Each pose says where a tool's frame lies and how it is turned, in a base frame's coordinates. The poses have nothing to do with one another.
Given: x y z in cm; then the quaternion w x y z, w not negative.
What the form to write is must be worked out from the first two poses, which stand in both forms.
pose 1, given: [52.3 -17.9 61.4 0.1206 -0.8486 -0.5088 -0.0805]
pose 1, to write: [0.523 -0.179 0.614 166.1 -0.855 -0.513 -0.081]
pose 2, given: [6.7 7.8 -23.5 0.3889 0.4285 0.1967 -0.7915]
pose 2, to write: [0.067 0.078 -0.235 134.2 0.465 0.214 -0.859]
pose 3, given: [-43.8 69.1 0.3 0.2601 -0.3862 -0.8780 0.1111]
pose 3, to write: [-0.438 0.691 0.003 149.8 -0.400 -0.909 0.115]
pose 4, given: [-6.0 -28.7 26.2 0.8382 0.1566 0.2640 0.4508]
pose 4, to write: [-0.060 -0.287 0.262 66.1 0.287 0.484 0.827]
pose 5, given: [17.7 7.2 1.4 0.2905 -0.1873 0.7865 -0.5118]
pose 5, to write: [0.177 0.072 0.014 146.2 -0.196 0.822 -0.535]
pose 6, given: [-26.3 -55.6 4.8 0.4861 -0.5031 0.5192 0.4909]
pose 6, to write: [-0.263 -0.556 0.048 121.8 -0.576 0.594 0.562]
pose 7, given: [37.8 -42.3 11.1 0.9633 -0.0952 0.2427 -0.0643]
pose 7, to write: [0.378 -0.423 0.111 31.2 -0.355 0.904 -0.239]
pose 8, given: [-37.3 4.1 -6.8 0.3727 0.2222 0.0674 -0.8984]
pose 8, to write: [-0.373 0.041 -0.068 136.2 0.239 0.073 -0.968]
